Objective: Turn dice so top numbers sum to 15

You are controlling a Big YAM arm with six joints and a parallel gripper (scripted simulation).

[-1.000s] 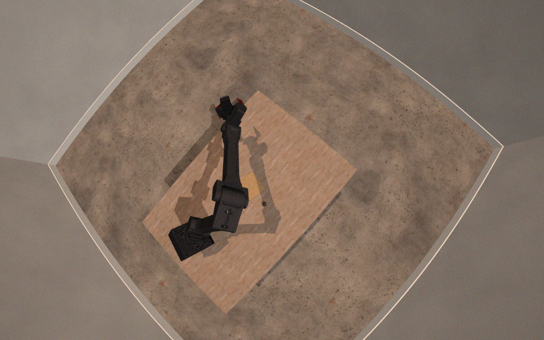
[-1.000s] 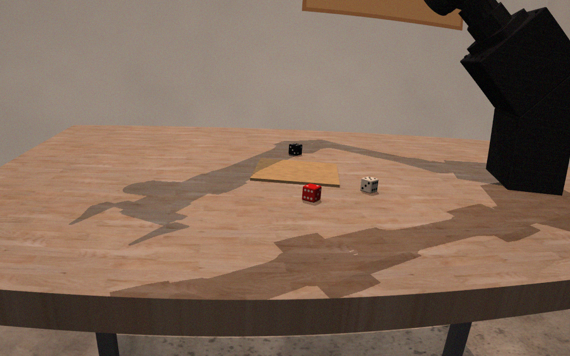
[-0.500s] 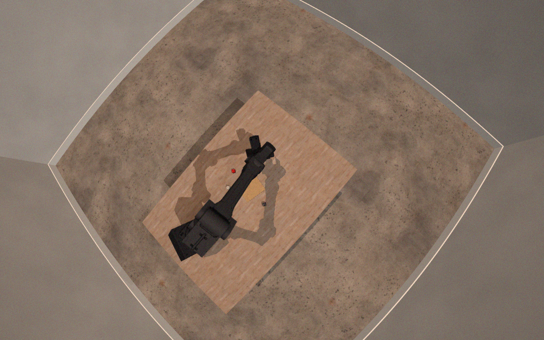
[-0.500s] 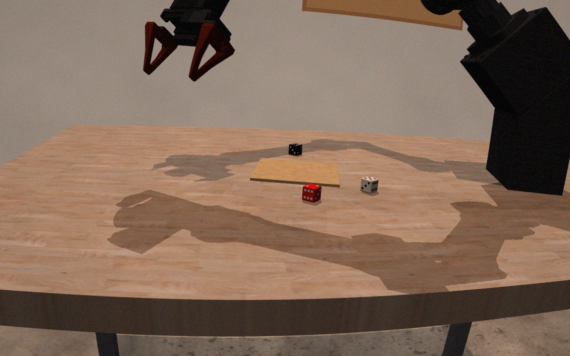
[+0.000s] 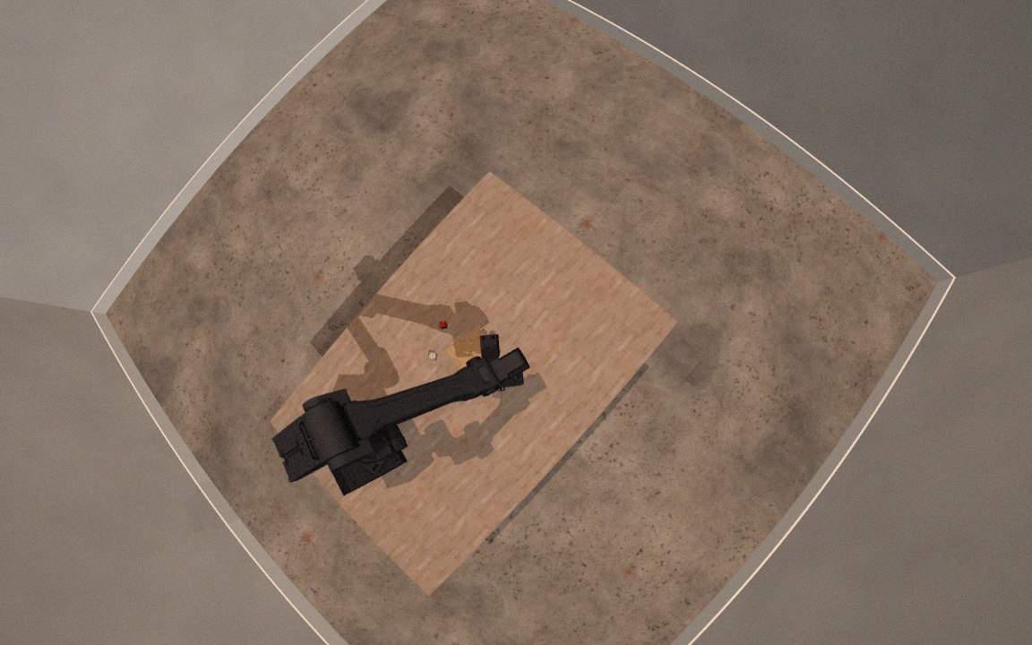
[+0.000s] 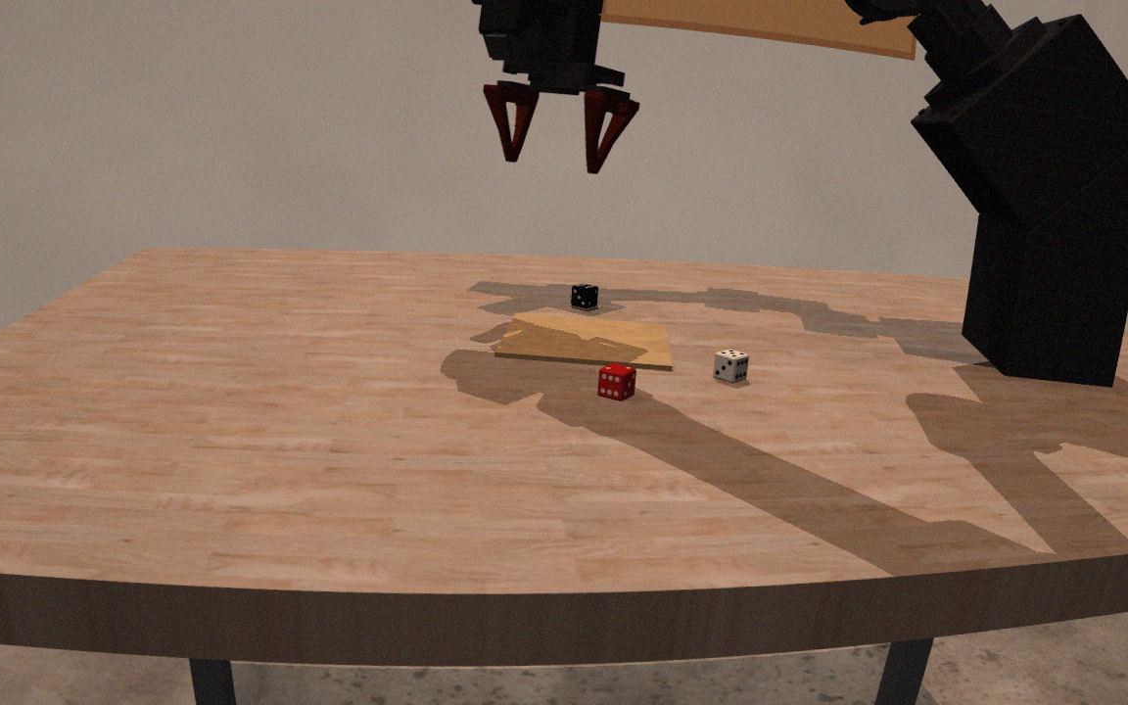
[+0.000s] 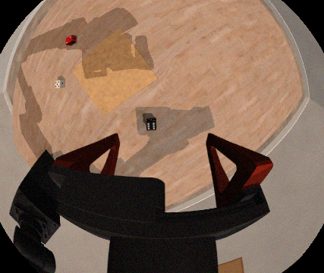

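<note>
My gripper is now 5 cm past the black die and 14 cm above it. The rest, counted from my hand: tan mat 1 cm ahead, 12 cm to the left, 14 cm below; red die 6 cm ahead, 26 cm to the left, 14 cm below; white die 5 cm behind, 25 cm to the left, 14 cm below.
</note>
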